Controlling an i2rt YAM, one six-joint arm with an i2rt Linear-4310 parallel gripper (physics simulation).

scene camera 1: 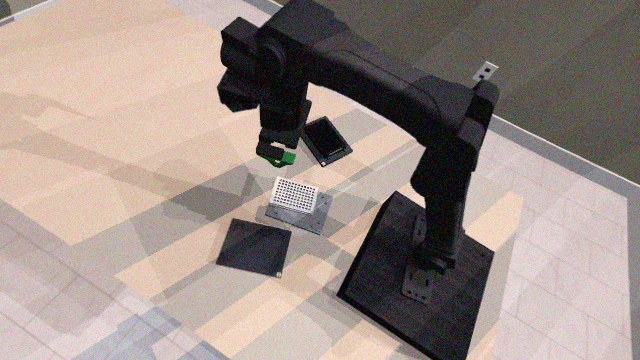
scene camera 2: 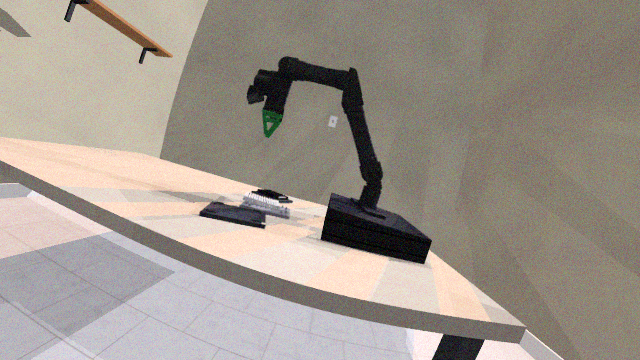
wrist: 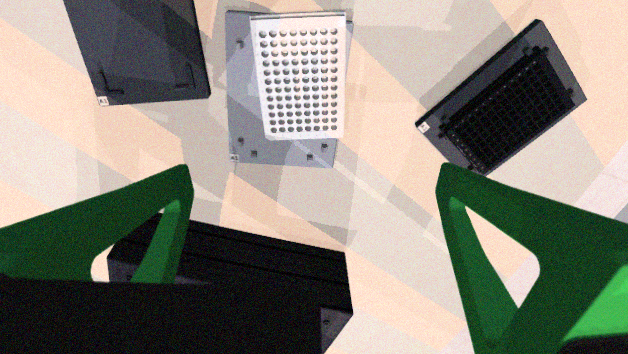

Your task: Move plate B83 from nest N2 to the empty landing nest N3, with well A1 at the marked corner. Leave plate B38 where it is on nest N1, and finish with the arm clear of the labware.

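Note:
A white well plate (scene camera 1: pixel 295 194) (scene camera 2: pixel 262 199) (wrist: pixel 302 80) lies on the light grey nest (scene camera 1: pixel 300 220) (wrist: pixel 240 100), off-centre: it is shifted away from the nest's A1-marked corner, and several posts stand free of it. A black plate (scene camera 1: pixel 327 136) (wrist: pixel 510 110) sits on a dark nest (wrist: pixel 560 55), askew to the others. The other dark nest (scene camera 1: pixel 255 247) (scene camera 2: pixel 232 214) (wrist: pixel 150 50) is empty, with an A1 label at one corner. Plate and nest numbers are not readable. My gripper (scene camera 1: pixel 277 162) (scene camera 2: pixel 268 135) (wrist: pixel 314 177) is open and empty, high above the table.
The black arm base (scene camera 1: pixel 420 280) (scene camera 2: pixel 375 230) (wrist: pixel 260 270) stands on the table beside the nests. The light grey nest lies between the two dark ones. The table's front edge (scene camera 2: pixel 250 280) shows in the second scene view, and a wall shelf (scene camera 2: pixel 125 27) hangs at upper left.

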